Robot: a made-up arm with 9 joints. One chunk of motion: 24 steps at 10 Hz.
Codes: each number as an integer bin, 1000 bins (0 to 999) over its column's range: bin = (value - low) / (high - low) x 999, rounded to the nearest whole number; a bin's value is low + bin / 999 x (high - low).
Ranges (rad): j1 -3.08..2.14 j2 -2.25..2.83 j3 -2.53..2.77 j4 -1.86..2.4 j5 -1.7..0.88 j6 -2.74..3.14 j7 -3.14..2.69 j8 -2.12..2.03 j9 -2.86..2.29
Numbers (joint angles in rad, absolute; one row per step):
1: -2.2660 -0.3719 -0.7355 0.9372 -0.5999 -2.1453 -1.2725 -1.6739 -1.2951
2: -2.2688 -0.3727 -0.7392 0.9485 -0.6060 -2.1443 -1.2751 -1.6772 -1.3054
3: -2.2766 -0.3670 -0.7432 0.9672 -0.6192 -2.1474 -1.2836 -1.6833 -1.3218
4: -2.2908 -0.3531 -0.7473 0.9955 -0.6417 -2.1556 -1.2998 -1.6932 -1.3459
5: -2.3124 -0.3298 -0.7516 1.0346 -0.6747 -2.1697 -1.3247 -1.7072 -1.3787
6: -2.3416 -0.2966 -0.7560 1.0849 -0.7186 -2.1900 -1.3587 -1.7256 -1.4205
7: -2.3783 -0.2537 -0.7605 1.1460 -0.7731 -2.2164 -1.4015 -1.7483 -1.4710
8: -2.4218 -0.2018 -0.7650 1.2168 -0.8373 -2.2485 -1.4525 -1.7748 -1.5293
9: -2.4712 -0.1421 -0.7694 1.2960 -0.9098 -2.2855 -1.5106 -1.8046 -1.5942
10: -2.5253 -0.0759 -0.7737 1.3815 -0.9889 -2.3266 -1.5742 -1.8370 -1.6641
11: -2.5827 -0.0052 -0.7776 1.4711 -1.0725 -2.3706 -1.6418 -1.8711 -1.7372
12: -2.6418 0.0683 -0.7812 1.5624 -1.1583 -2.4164 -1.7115 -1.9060 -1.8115
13: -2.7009 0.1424 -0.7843 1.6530 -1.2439 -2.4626 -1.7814 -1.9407 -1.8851
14: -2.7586 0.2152 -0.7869 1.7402 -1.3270 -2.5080 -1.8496 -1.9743 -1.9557
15: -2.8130 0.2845 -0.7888 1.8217 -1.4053 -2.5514 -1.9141 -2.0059 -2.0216
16: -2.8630 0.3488 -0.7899 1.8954 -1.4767 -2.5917 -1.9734 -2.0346 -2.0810
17: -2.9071 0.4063 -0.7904 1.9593 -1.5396 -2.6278 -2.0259 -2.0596 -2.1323
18: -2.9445 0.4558 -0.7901 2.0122 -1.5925 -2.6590 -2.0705 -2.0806 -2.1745
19: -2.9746 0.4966 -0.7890 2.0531 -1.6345 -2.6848 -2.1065 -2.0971 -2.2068
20: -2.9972 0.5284 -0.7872 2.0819 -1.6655 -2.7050 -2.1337 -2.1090 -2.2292
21: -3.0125 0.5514 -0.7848 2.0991 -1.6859 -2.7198 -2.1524 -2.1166 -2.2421
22: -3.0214 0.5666 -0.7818 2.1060 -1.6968 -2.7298 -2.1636 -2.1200 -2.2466
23: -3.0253 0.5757 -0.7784 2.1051 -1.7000 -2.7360 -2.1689 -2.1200 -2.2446
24: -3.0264 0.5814 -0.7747 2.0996 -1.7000 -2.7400 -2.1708 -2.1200 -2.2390
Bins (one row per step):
1: 156 369 338 656 426 101 320 107 304
2: 155 369 338 659 424 101 320 107 302
3: 154 370 337 663 418 101 318 105 298
4: 151 373 336 670 410 99 315 103 294
5: 147 378 335 679 397 97 311 99 287
6: 141 384 334 691 380 93 305 95 279
7: 134 393 334 705 359 89 298 89 269
8: 126 403 333 722 334 84 289 83 258
9: 117 415 332 740 306 77 279 76 246
10: 106 428 331 760 275 70 268 68 232
11: 95 441 330 781 243 63 257 60 218
12: 84 456 330 803 210 55 245 52 203
13: 73 470 329 824 177 47 233 43 189
14: 62 485 329 844 144 39 221 35 175
15: 51 498 328 863 114 32 210 27 163
16: 42 511 328 881 86 25 200 21 151
17: 33 522 328 896 62 19 191 15 141
18: 26 532 328 908 42 14 183 9 133
19: 20 540 328 918 25 9 177 6 127
20: 16 546 329 924 13 6 172 3 122
21: 13 551 329 928 5 3 169 1 120
22: 11 554 330 930 1 2 167 0 119
23: 10 556 330 930 0 1 166 0 119
24: 10 557 331 929 0 0 166 0 120

